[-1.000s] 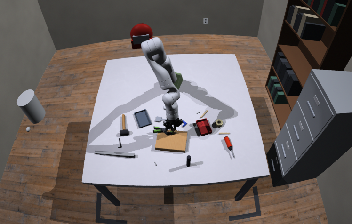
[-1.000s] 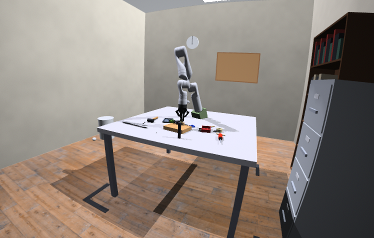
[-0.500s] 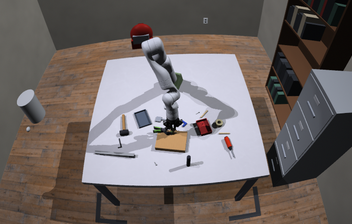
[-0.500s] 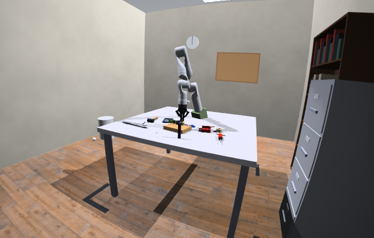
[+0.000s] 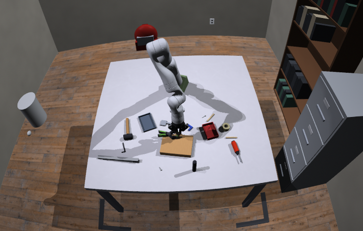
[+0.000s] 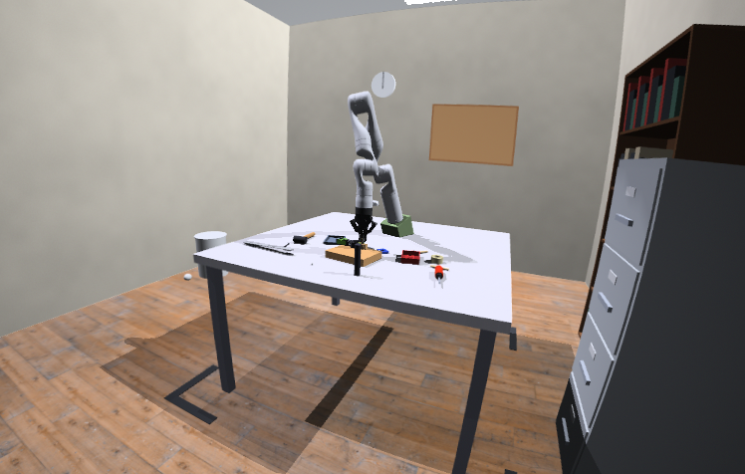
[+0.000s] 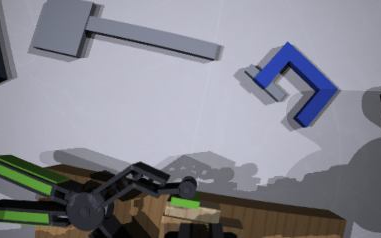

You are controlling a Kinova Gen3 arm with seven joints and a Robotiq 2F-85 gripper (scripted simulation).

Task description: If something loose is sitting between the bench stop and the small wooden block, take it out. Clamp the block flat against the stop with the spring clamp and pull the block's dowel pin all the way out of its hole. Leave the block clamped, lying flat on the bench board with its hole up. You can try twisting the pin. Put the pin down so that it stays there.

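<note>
Right now the round dowel pin is 20 mm below my hand. The rest, counted from my hand: grey t-shaped tool 130 mm behind, 80 mm below, 70 mm to the right; wooden bench board 60 mm below, 50 mm ahead, 20 mm to the right; wooden block 40 mm below.
</note>
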